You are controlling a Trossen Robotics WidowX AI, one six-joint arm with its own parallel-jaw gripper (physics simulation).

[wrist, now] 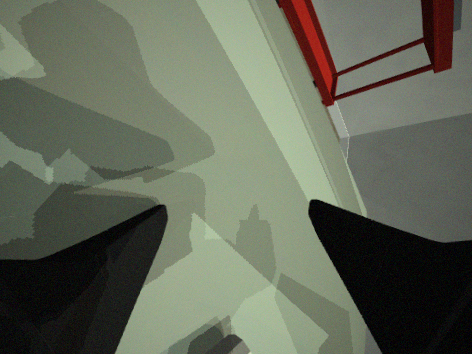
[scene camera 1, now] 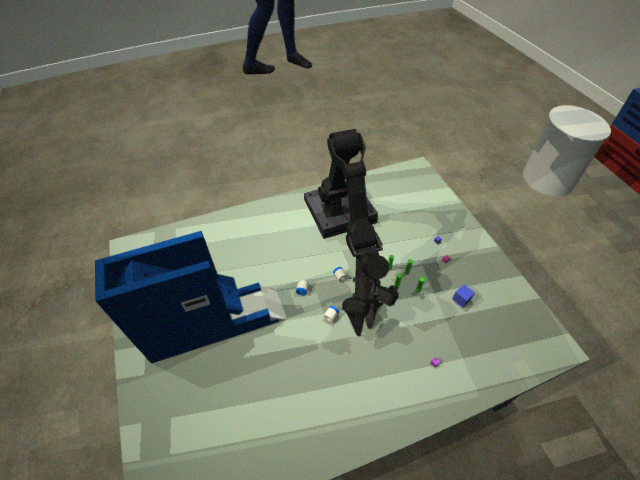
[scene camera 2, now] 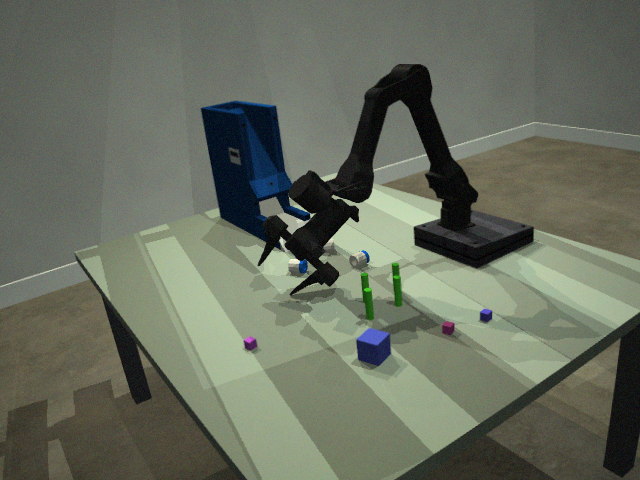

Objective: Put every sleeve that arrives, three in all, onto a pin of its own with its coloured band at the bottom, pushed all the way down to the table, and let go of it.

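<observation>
Three white sleeves with blue bands lie on their sides on the table. One sleeve [scene camera 1: 331, 315] [scene camera 2: 295, 266] is nearest the gripper, one sleeve [scene camera 1: 340, 274] [scene camera 2: 357, 259] lies farther back, and one sleeve [scene camera 1: 302, 285] [scene camera 2: 328, 247] lies nearer the chute, partly hidden in scene camera 2. Four green pins stand bare: a pin [scene camera 1: 390, 261], a pin [scene camera 1: 408, 266], a pin [scene camera 1: 398, 281] and a pin [scene camera 1: 420, 284]. My gripper [scene camera 1: 364, 330] [scene camera 2: 275, 279] [wrist: 238, 209] is open and empty, low above the table, beside the nearest sleeve. A dark shape at the wrist view's bottom edge is unclear.
A tall blue dispenser [scene camera 1: 175, 315] [scene camera 2: 227, 180] with a chute stands left of the sleeves. A large blue cube [scene camera 1: 463, 296] [scene camera 2: 373, 346] and small cubes, including a magenta cube [scene camera 1: 435, 362] [scene camera 2: 250, 343], lie around the pins. The arm's base [scene camera 2: 473, 240] stands at the back.
</observation>
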